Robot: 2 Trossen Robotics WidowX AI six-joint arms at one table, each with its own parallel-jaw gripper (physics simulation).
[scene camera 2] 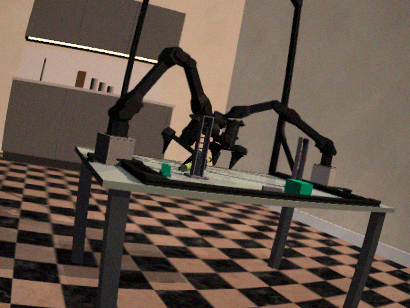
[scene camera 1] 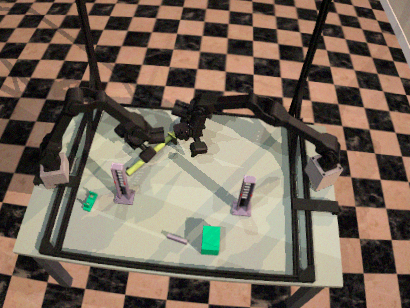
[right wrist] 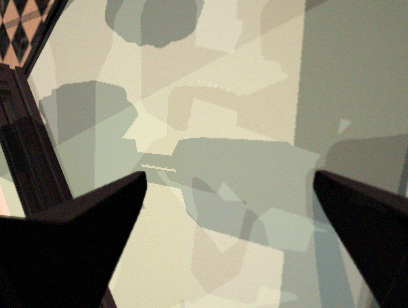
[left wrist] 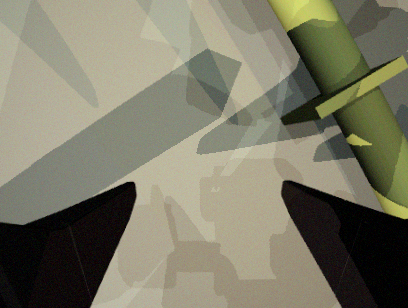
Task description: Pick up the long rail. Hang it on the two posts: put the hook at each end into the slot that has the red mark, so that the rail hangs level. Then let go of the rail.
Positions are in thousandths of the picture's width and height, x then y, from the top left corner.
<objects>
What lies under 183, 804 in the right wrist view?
My right gripper.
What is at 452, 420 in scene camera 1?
My left gripper.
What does the yellow-green rail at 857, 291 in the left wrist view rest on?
The table.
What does my left gripper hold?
Nothing.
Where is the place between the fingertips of my left gripper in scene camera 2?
540, 544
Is my left gripper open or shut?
Open.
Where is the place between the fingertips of my left gripper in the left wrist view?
At 513, 612
</objects>
